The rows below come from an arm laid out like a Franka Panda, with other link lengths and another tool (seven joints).
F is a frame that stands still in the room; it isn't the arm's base.
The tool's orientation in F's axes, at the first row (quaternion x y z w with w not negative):
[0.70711 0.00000 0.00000 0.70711]
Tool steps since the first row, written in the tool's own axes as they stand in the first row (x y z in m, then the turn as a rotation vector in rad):
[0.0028 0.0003 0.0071 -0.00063 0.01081 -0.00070]
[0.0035 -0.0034 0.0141 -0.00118 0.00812 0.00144]
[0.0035 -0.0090 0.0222 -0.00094 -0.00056 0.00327]
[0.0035 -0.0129 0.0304 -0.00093 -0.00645 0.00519]
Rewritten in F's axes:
[0.0028 -0.0071 0.0003 -0.00063 0.00070 0.01081]
[0.0035 -0.0141 -0.0034 -0.00118 -0.00144 0.00812]
[0.0035 -0.0222 -0.0090 -0.00094 -0.00327 -0.00056]
[0.0035 -0.0304 -0.0129 -0.00093 -0.00519 -0.00645]

